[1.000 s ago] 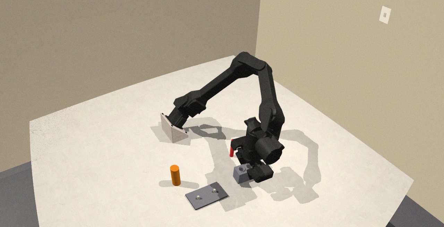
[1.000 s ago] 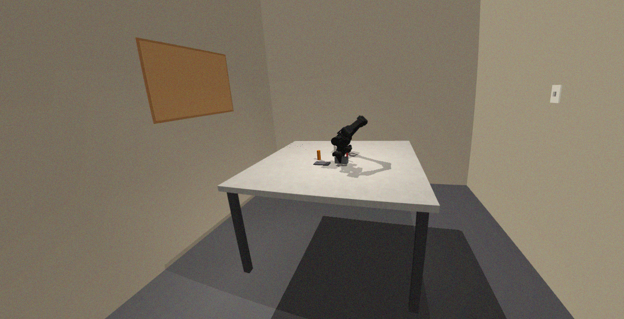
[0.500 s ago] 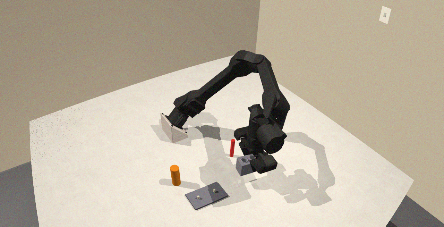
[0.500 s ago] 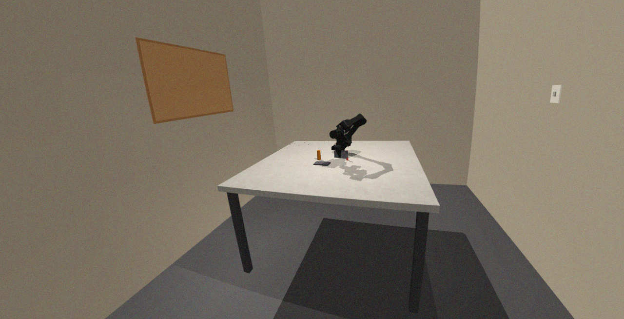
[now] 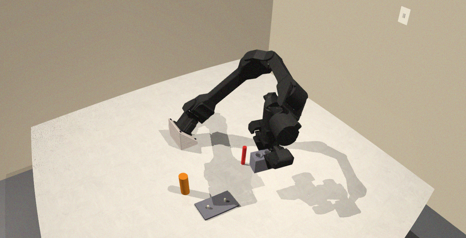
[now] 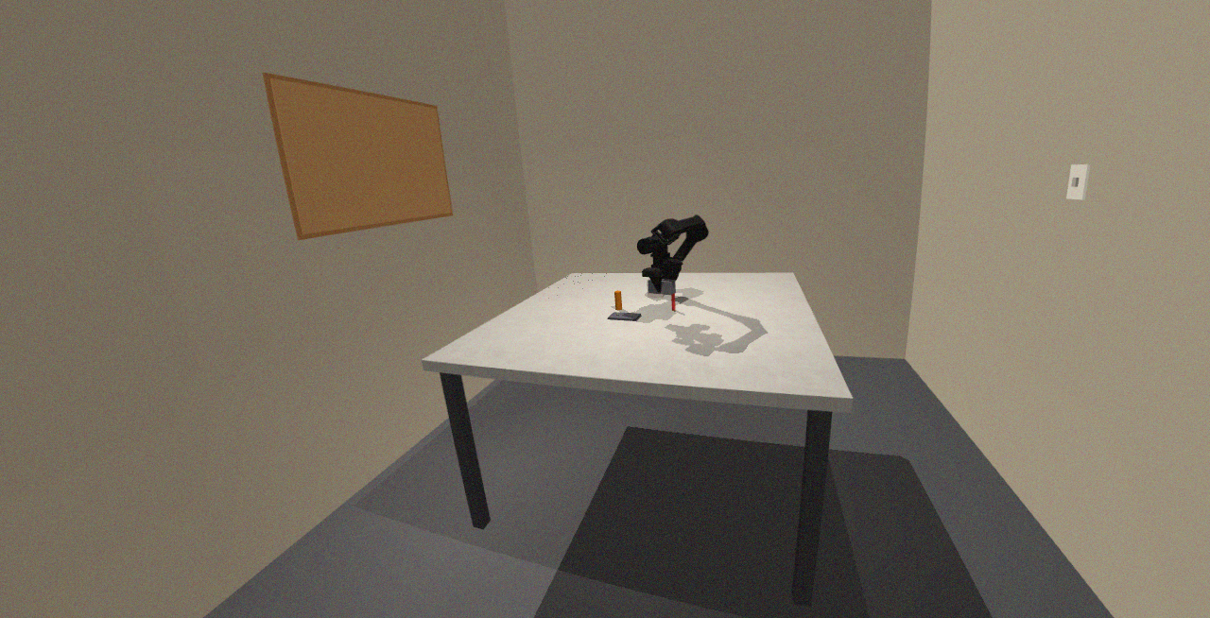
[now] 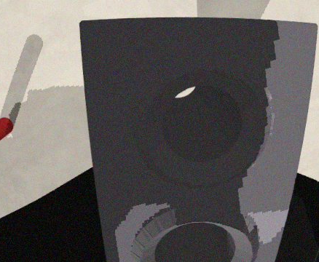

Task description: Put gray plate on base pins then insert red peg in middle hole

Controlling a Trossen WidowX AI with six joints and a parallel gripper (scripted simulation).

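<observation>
Now: the base 16 cm to the right of my gripper tip, 11 cm below it and 2 cm behind it. The rest, counted from my gripper tip: gray plate: 3 cm above; then orange cylinder: 22 cm to the right, 12 cm behind, 8 cm below; then red peg: 13 cm behind, 8 cm below, 2 cm to the left.
</observation>
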